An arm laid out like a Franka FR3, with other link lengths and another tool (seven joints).
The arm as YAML. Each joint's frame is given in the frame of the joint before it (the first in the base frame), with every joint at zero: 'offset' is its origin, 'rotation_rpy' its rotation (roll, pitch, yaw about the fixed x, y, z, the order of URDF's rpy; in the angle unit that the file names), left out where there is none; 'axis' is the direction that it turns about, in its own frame. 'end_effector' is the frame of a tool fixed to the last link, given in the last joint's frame.
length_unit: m
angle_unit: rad
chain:
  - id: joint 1
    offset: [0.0, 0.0, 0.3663]
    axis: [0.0, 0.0, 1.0]
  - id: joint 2
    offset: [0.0, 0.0, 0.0]
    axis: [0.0, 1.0, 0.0]
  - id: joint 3
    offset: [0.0, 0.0, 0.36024]
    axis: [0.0, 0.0, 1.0]
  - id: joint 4
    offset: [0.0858, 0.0, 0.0]
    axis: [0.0, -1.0, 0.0]
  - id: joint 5
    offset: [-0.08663, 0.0, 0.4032]
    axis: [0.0, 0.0, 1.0]
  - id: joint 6
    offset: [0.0, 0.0, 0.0]
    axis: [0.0, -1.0, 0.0]
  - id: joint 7
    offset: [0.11, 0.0, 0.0]
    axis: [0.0, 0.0, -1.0]
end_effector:
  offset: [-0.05, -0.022, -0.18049]
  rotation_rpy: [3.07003, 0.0, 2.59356]
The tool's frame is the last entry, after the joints.
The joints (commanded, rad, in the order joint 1, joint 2, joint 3, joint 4, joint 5, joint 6, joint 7), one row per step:
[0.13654, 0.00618, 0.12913, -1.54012, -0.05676, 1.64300, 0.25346]
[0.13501, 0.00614, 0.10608, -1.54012, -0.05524, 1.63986, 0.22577]
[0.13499, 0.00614, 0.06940, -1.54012, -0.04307, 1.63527, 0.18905]
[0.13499, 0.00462, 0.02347, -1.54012, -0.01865, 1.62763, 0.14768]
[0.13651, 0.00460, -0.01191, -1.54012, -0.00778, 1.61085, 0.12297]
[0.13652, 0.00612, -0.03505, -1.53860, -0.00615, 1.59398, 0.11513]
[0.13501, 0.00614, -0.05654, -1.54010, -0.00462, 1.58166, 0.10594]
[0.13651, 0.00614, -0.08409, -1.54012, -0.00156, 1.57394, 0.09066]
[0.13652, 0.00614, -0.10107, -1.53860, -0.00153, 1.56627, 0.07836]
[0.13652, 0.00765, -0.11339, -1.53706, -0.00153, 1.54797, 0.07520]
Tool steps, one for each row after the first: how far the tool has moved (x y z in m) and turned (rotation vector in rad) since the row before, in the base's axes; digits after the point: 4 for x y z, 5 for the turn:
[0.0030, -0.0147, -0.0001, -0.00238, 0.00418, 0.00281]
[0.0034, -0.0201, -0.0004, 0.00698, 0.00813, -0.00010]
[0.0022, -0.0236, 0.0000, 0.01887, 0.01098, -0.00434]
[-0.0006, -0.0185, -0.0013, 0.00637, 0.01816, -0.00916]
[-0.0012, -0.0132, -0.0013, -0.00089, 0.01693, -0.01538]
[-0.0014, -0.0131, -0.0015, -0.00024, 0.01392, -0.01385]
[-0.0006, -0.0147, -0.0005, 0.00189, 0.00792, -0.01073]
[-0.0009, -0.0100, 0.0002, -0.00065, 0.00614, -0.00469]
[-0.0027, -0.0070, -0.0012, -0.00082, 0.01824, -0.00920]

